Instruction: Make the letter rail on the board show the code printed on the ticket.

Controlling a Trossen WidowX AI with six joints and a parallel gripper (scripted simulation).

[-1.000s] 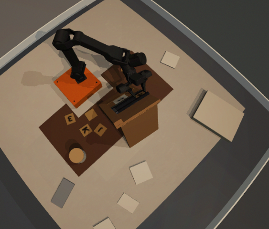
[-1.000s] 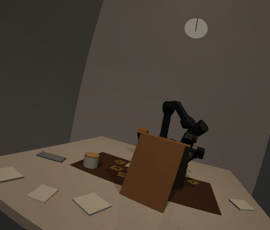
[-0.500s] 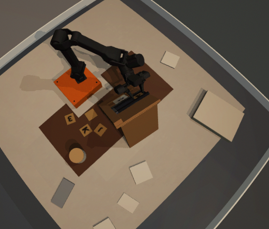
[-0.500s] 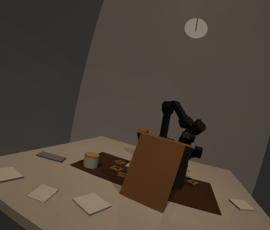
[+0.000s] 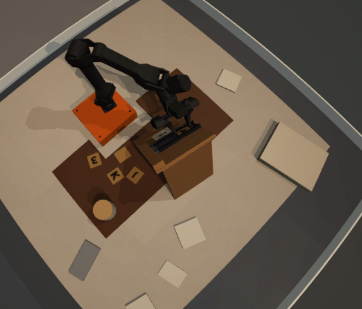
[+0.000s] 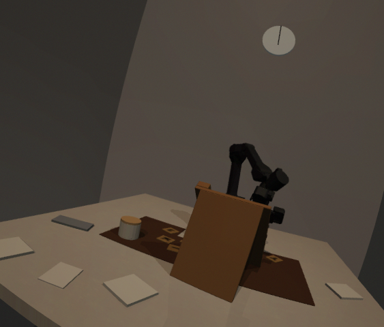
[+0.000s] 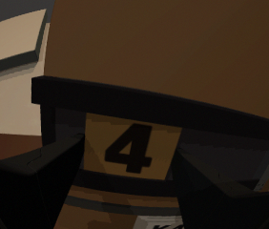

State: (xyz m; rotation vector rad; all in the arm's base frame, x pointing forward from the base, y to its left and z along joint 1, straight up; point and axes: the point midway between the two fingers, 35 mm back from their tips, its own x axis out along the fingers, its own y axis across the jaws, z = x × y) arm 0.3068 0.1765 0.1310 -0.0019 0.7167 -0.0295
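Now: gripper tip 6 cm past the pale ticket, 6 cm to the left of it and 8 cm above it. From my gripper tip the other things lie so: dark brown mat: 13 cm behind, 16 cm to the right, 17 cm below; then tile marked 4: right at my gripper tip; then tile marked y: 26 cm behind, 10 cm to the left, 17 cm below.
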